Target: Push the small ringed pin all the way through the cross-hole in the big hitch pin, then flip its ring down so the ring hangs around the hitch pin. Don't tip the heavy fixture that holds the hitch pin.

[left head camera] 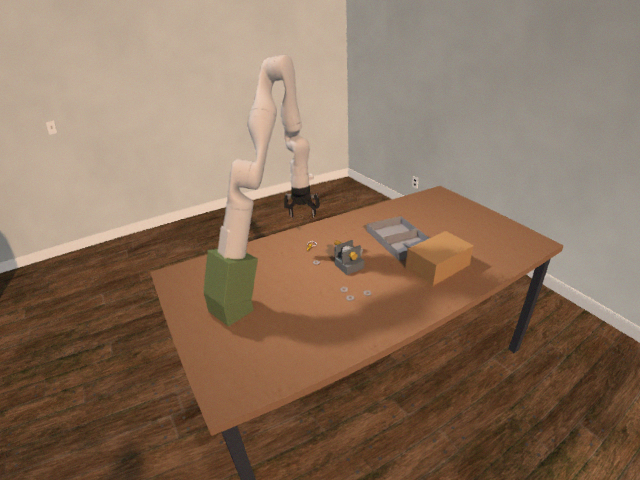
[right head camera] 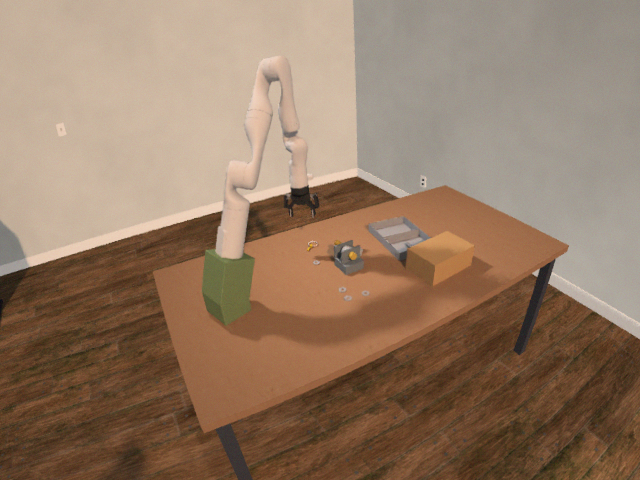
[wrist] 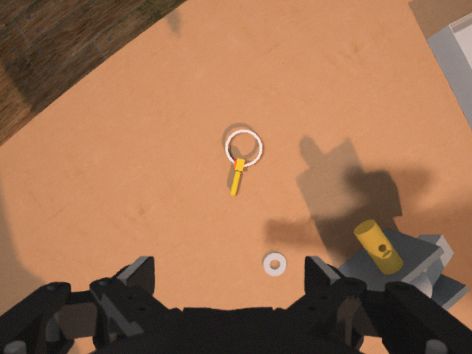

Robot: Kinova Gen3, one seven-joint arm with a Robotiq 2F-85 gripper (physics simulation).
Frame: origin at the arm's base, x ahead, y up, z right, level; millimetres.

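Seen in the pictures: gripper, fingertip midpoint: [left head camera: 302, 216] [right head camera: 302, 216] [wrist: 229, 273]; arm's base, link origin: [left head camera: 232, 254] [right head camera: 230, 254].
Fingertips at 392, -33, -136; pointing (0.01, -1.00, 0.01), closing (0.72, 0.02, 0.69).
Note:
Offsets run from my fingertips to a thing's middle, as dx, dy, dz. "pt": to the spot under its first point.
The small pin @(+59, -185, -40) [left head camera: 309, 247] [right head camera: 310, 247] [wrist: 235, 183] is yellow and lies on the table, its white ring @(pt +90, -183, -35) [wrist: 261, 148] flat at its head end. The yellow hitch pin [left head camera: 353, 255] [right head camera: 353, 255] [wrist: 375, 242] lies across the grey fixture [left head camera: 349, 266] [right head camera: 348, 266] [wrist: 415, 272], which stands upright. The cross-hole shows near the hitch pin's free end in the wrist view. My gripper [left head camera: 302, 214] [right head camera: 301, 214] [wrist: 229, 273] is open and empty, high above the table. In the wrist view the small pin lies ahead of the fingers and the fixture lies right of them, partly cut off by the right finger.
A washer @(+2, -190, +85) [left head camera: 316, 262] [right head camera: 316, 262] [wrist: 274, 264] lies between the small pin and the fixture. Several more washers lie in front of the fixture. A grey two-part tray @(+422, -171, +184) [left head camera: 383, 240] [right head camera: 385, 240] [wrist: 450, 67] and an orange box @(+387, -142, +450) [left head camera: 439, 257] [right head camera: 439, 257] stand right of the fixture.

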